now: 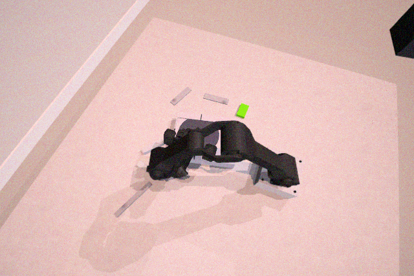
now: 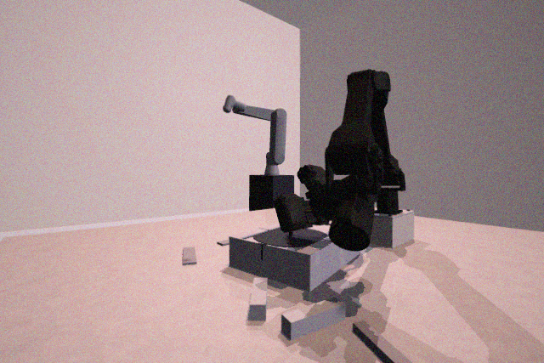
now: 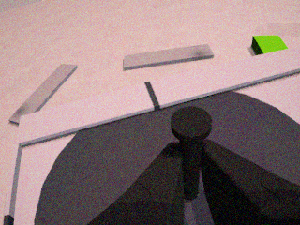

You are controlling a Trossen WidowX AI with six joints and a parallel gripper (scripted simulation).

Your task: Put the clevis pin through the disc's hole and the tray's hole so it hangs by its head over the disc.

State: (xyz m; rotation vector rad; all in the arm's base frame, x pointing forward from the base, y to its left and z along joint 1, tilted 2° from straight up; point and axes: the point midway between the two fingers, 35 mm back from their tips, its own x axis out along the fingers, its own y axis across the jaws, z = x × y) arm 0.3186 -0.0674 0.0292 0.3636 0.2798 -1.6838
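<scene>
Now: gripper tip 1 cm above the steel pin. The rest, counted from my gripper tip: green block: 17 cm to the right, 15 cm behind, 8 cm below; then rimmed tray: 4 cm below, 3 cm behind, 1 cm to the left; then dark disc: 3 cm below.
</scene>
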